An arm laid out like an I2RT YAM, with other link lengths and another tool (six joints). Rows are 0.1 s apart.
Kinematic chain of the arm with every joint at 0, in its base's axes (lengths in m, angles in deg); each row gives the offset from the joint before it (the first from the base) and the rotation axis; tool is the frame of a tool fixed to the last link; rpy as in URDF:
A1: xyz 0 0 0.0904 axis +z
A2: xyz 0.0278 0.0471 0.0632 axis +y
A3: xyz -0.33 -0.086 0 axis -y
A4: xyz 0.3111 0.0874 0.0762 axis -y
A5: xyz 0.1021 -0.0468 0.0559 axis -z
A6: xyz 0.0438 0 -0.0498 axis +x
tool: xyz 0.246 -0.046 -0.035 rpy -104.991 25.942 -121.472
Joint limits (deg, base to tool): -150..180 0..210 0..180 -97..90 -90..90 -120..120
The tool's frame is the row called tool.
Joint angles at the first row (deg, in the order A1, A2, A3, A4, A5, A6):
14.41, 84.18, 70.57, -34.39, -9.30, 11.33
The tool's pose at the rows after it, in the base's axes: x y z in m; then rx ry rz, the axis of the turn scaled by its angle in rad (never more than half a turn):
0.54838 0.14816 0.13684 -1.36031 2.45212 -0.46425
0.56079 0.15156 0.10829 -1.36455 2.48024 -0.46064
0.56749 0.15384 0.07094 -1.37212 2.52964 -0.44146
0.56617 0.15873 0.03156 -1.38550 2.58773 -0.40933
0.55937 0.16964 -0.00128 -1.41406 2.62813 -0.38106
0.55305 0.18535 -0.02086 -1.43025 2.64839 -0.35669
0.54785 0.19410 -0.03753 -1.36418 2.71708 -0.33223
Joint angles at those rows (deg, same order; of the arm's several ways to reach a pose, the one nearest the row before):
15.20, 88.55, 70.56, -31.05, -6.68, 13.63
15.40, 92.64, 70.56, -28.34, -6.20, 14.24
15.44, 97.30, 70.57, -26.13, -6.02, 15.33
15.79, 101.80, 70.56, -24.64, -6.07, 16.88
16.88, 105.45, 70.56, -23.66, -6.09, 18.22
18.46, 107.72, 70.56, -22.68, -5.98, 19.90
19.79, 109.65, 70.57, -21.67, -4.47, 24.62

